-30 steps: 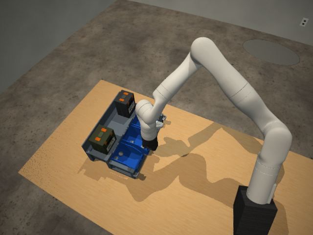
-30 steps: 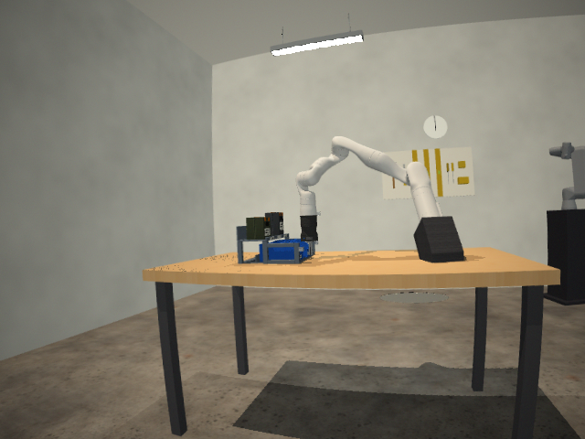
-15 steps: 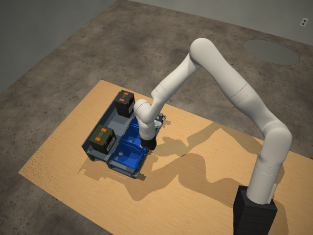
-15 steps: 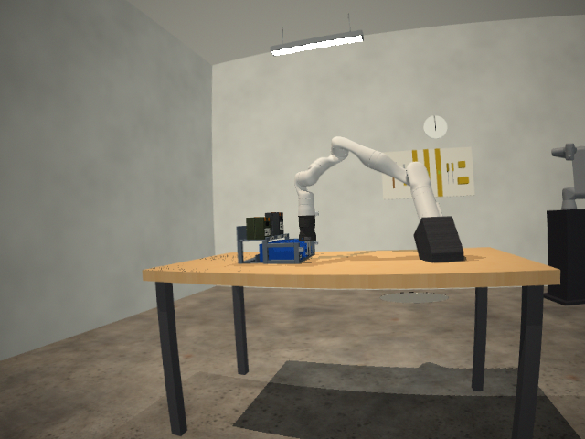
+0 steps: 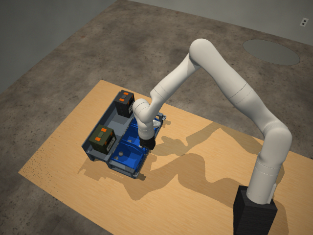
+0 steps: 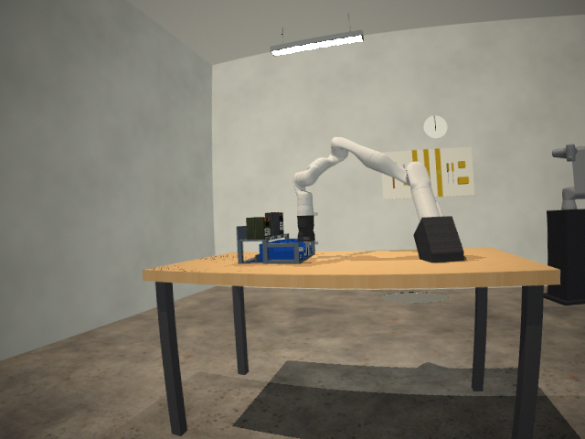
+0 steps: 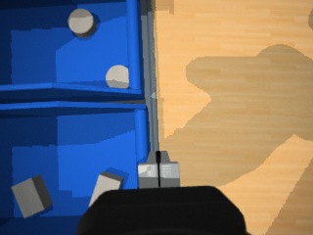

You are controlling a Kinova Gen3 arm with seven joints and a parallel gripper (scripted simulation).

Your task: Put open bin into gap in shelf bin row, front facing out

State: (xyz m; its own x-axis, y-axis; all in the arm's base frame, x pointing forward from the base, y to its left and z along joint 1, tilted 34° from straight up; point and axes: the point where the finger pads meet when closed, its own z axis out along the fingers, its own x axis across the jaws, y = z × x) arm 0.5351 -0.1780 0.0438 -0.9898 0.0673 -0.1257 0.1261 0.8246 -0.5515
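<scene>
The shelf lip lies 30 mm below my hand. Round my hand: green box (210 mm ahead, 120 mm above, 90 mm to the left); black box (170 mm ahead, 140 mm to the right, 130 mm above).
</scene>
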